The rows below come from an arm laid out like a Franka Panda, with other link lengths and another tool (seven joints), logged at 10 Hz.
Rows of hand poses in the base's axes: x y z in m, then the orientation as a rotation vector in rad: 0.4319 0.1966 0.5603 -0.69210 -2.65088 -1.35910; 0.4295 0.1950 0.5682 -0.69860 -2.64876 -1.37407; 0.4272 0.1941 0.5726 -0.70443 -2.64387 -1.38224; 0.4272 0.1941 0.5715 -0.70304 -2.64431 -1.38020; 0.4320 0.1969 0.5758 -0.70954 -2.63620 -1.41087; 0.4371 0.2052 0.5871 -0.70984 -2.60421 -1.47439; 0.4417 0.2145 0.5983 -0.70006 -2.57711 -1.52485; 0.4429 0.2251 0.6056 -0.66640 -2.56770 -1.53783; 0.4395 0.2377 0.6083 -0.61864 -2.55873 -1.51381; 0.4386 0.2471 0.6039 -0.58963 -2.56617 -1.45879
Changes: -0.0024 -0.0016 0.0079 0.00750 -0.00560 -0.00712; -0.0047 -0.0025 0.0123 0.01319 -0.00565 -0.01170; -0.0047 -0.0025 0.0112 0.01215 -0.00504 -0.01042; 0.0001 0.0003 0.0155 0.02969 -0.01459 -0.01975; 0.0052 0.0086 0.0268 0.07408 -0.02518 -0.02746; 0.0098 0.0179 0.0380 0.11073 -0.03431 -0.02711; 0.0110 0.0285 0.0453 0.12399 -0.03826 -0.00605; 0.0076 0.0411 0.0480 0.12189 -0.02371 0.03328; 0.0067 0.0505 0.0436 0.09566 -0.00217 0.06424
